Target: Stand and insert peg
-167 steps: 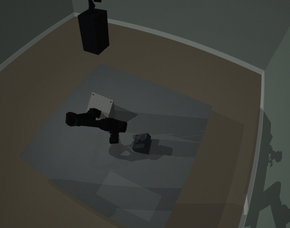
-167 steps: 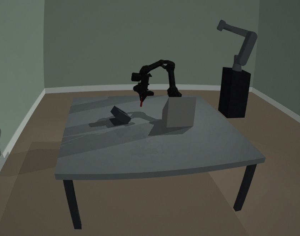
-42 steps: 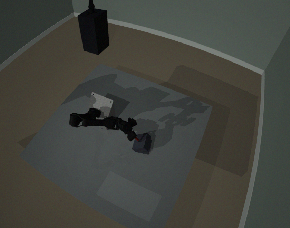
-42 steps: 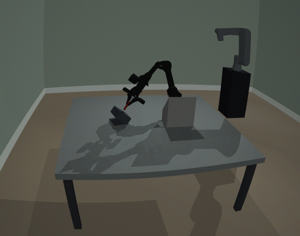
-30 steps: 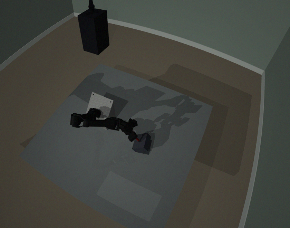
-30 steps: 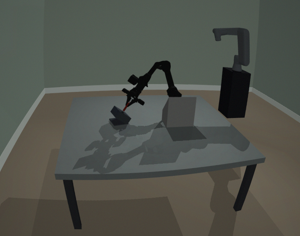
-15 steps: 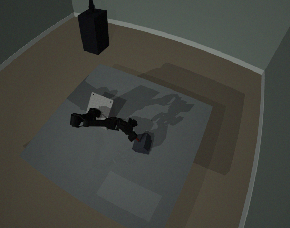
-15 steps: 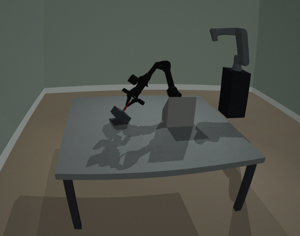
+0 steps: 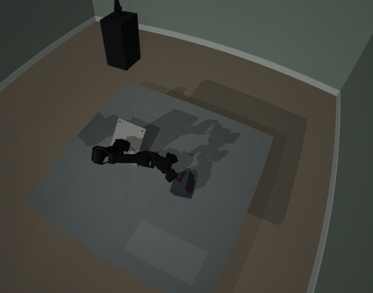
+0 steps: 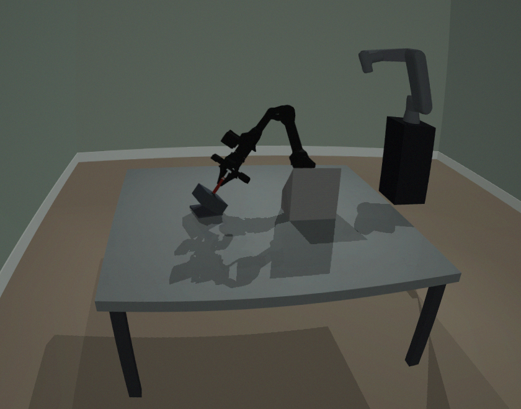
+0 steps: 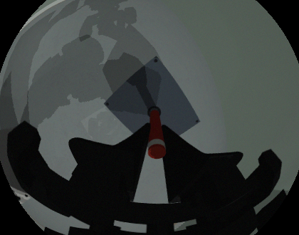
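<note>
Now: gripper tip 60 mm above the sloped panel, 40 mm short of it and 10 mm to the right of it. From my gripper tip the other things lie so: red peg: 10 mm behind, 10 mm above.
</note>
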